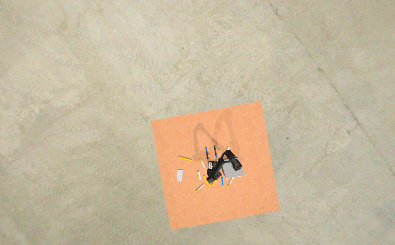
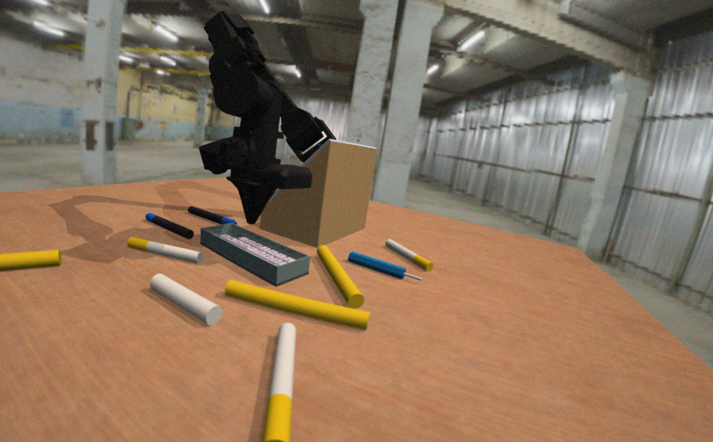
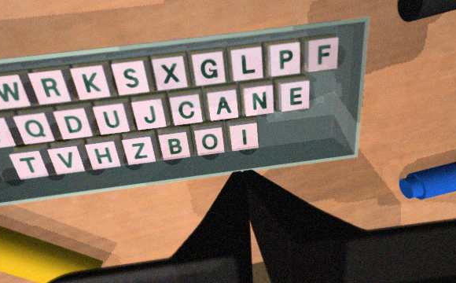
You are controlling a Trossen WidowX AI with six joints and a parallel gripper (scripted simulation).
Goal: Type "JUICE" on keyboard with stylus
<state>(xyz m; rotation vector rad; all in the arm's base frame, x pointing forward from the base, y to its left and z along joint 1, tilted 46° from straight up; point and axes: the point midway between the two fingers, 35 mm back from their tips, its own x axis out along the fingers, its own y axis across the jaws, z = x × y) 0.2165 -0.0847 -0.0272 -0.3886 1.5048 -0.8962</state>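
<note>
My gripper tip is 40 mm past the blue stylus, 230 mm to the right of it and 30 mm above it. From my gripper tip the other things lie so: yellow cylinder: 20 mm ahead, 160 mm to the left, 30 mm below.
</note>
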